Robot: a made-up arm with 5 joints.
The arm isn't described. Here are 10 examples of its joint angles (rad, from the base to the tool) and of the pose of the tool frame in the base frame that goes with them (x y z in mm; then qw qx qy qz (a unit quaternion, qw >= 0)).
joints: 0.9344 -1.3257 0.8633 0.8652 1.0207
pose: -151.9 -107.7 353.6 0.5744 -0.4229 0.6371 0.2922
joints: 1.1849 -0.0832 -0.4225 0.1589 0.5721
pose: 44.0 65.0 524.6 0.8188 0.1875 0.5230 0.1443
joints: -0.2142 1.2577 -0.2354 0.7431 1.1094
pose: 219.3 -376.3 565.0 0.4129 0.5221 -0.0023 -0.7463
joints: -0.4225 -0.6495 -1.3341 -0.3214 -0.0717
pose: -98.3 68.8 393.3 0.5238 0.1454 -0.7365 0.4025
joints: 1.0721 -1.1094 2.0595 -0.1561 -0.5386
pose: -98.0 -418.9 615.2 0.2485 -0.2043 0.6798 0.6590
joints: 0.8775 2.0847 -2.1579 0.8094 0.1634
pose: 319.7 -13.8 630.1 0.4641 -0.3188 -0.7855 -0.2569
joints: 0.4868 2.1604 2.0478 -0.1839 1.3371
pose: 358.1 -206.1 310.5 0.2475 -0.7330 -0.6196 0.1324
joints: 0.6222 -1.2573 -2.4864 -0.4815 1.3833
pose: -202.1 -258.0 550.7 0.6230 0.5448 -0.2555 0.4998
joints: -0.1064 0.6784 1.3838 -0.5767 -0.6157
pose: 143.0 136.9 506.1 0.8786 0.4110 0.1703 -0.1736
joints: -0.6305 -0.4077 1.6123 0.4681 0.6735
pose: 62.8 -67.3 170.4 0.6865 -0.1595 0.5870 -0.3985
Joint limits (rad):
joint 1: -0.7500..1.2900
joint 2: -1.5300..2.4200
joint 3: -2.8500..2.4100
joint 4: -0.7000..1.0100
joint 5: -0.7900..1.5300
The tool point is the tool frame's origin. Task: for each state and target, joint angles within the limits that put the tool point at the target. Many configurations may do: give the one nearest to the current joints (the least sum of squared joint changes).
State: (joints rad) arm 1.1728 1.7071 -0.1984 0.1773 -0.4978
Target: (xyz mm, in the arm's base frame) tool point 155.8 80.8 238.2
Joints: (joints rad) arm 1.1041 1.5419 -0.0441 -0.5925 -0.5459
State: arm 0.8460 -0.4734 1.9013 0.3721 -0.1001
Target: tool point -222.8 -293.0 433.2
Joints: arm 0.9264 -0.5787 1.7709 0.4548 -0.0048
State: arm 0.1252 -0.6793 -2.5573 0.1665 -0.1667
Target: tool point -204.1 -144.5 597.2
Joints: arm 0.2626 -0.8907 -2.4893 -0.1979 0.1386
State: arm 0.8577 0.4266 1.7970 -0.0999 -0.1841
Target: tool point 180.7 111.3 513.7
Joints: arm 0.6111 0.8325 2.0045 -0.5631 0.0733
